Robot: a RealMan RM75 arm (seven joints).
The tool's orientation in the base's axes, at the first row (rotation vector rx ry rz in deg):
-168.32 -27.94 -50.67
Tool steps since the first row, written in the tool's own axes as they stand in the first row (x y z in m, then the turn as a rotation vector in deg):
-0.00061 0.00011 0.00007 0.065 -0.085 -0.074
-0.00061 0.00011 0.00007 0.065 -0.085 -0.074
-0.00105 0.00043 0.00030 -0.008 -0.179 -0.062
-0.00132 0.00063 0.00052 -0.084 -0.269 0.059
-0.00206 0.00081 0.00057 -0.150 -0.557 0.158
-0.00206 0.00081 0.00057 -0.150 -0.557 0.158
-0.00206 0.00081 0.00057 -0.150 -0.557 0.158
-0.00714 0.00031 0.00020 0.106 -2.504 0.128
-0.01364 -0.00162 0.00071 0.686 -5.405 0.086
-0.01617 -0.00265 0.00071 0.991 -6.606 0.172
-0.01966 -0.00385 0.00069 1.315 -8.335 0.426
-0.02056 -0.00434 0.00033 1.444 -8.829 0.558
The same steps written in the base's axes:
-0.00041 -0.00027 -0.00038 -0.014 0.090 0.093
-0.00041 -0.00027 -0.00038 -0.014 0.090 0.093
-0.00054 -0.00067 -0.00080 -0.094 0.160 0.038
-0.00057 -0.00091 -0.00112 -0.117 0.239 -0.110
-0.00107 -0.00129 -0.00155 -0.205 0.506 -0.245
-0.00107 -0.00129 -0.00155 -0.205 0.506 -0.245
-0.00107 -0.00129 -0.00155 -0.205 0.506 -0.245
-0.00543 -0.00232 -0.00403 -0.616 2.425 -0.190
-0.01088 -0.00229 -0.00810 -1.071 5.343 -0.002
-0.01319 -0.00203 -0.00954 -1.154 6.582 0.024
-0.01632 -0.00190 -0.01148 -1.293 8.349 -0.110
-0.01737 -0.00173 -0.01170 -1.273 8.871 -0.178

